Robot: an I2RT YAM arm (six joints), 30 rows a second.
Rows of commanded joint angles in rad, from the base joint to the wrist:
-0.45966 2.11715 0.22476 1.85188 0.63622 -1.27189
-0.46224 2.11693 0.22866 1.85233 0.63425 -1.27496
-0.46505 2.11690 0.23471 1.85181 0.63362 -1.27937
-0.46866 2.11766 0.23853 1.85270 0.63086 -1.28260
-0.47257 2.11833 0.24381 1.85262 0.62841 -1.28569
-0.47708 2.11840 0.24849 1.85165 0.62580 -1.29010
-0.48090 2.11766 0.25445 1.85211 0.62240 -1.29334
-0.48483 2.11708 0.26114 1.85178 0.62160 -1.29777
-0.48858 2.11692 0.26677 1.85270 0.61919 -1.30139
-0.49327 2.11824 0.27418 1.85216 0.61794 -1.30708
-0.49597 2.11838 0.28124 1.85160 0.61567 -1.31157
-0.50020 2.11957 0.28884 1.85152 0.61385 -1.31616
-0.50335 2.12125 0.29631 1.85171 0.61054 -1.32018
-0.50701 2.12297 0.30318 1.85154 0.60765 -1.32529
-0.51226 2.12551 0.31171 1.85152 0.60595 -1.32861
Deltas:
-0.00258 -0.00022 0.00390 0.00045 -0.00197 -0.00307
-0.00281 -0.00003 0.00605 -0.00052 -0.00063 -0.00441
-0.00361 0.00076 0.00382 0.00089 -0.00276 -0.00323
-0.00391 0.00067 0.00528 -0.00008 -0.00245 -0.00309
-0.00451 0.00007 0.00468 -0.00097 -0.00261 -0.00441
-0.00382 -0.00074 0.00596 0.00046 -0.00340 -0.00324
-0.00393 -0.00058 0.00669 -0.00033 -0.00080 -0.00443
-0.00375 -0.00016 0.00563 0.00092 -0.00241 -0.00362
-0.00469 0.00132 0.00741 -0.00054 -0.00125 -0.00569
-0.00270 0.00014 0.00706 -0.00056 -0.00227 -0.00449
-0.00423 0.00119 0.00760 -0.00008 -0.00182 -0.00459
-0.00315 0.00168 0.00747 0.00019 -0.00331 -0.00402
-0.00366 0.00172 0.00687 -0.00017 -0.00289 -0.00511
-0.00525 0.00254 0.00853 -0.00002 -0.00170 -0.00332

